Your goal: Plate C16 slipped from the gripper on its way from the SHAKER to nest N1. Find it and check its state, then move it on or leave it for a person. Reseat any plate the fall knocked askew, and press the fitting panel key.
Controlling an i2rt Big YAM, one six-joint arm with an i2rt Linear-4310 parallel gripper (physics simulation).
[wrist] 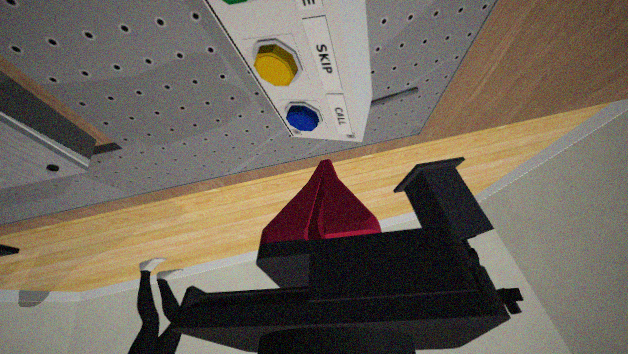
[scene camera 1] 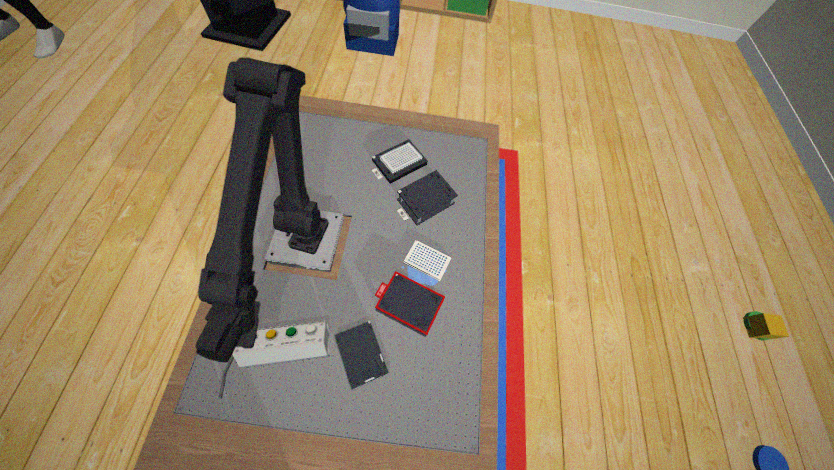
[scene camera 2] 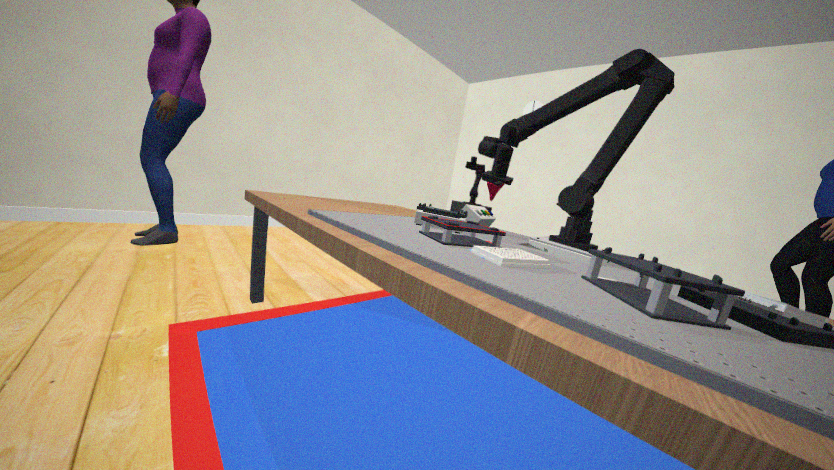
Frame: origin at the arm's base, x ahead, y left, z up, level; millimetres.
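Seen in the pictures: gripper, fingertip midpoint: point(wrist: 327, 166) point(scene camera 1: 242, 337) point(scene camera 2: 491, 200); arm's base, origin of the base link: point(scene camera 1: 309, 234) point(scene camera 2: 572, 245).
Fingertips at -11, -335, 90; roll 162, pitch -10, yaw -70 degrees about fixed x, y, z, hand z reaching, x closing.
Observation:
Offsets run from my fingertips to a thing's top centre, as dx, dy, dz. "spot": to the spot under its first point.
A white well plate @(+386, +363, -100) point(scene camera 1: 428, 258) point(scene camera 2: 508, 255) lies on the grey perforated board, beside the red-rimmed raised holder @(+369, +212, -69) point(scene camera 1: 410, 303) point(scene camera 2: 461, 225). A translucent light-blue patch @(spot: +381, +308, -114) point(scene camera 1: 421, 276) shows between them. Another white plate @(+202, +706, -68) point(scene camera 1: 400, 157) sits in a black holder. A raised dark holder @(+330, +576, -50) point(scene camera 1: 427, 197) point(scene camera 2: 671, 271) stands beside it. The plate names are too small to read. The white key panel @(+77, +15, -31) point(scene camera 1: 283, 349) point(scene camera 2: 478, 214) point(wrist: 345, 75) has a yellow SKIP key @(+45, +26, -40) point(scene camera 1: 271, 334) point(wrist: 276, 66), a blue CALL key @(-1, +6, -40) point(wrist: 302, 117), and green and white keys. My gripper point(scene camera 2: 492, 199) point(wrist: 327, 166) is shut and empty, above the panel's CALL end; the arm hides its fingertips in scene camera 1.
A dark flat holder @(spot: +282, +41, -59) point(scene camera 1: 361, 354) lies between the panel and the table's near end. The arm's light base plate point(scene camera 1: 332, 248) is at the board's side. A red-bordered blue mat point(scene camera 1: 511, 291) point(scene camera 2: 350, 373) lies on the floor. A person in purple point(scene camera 2: 180, 58) stands beyond the table.

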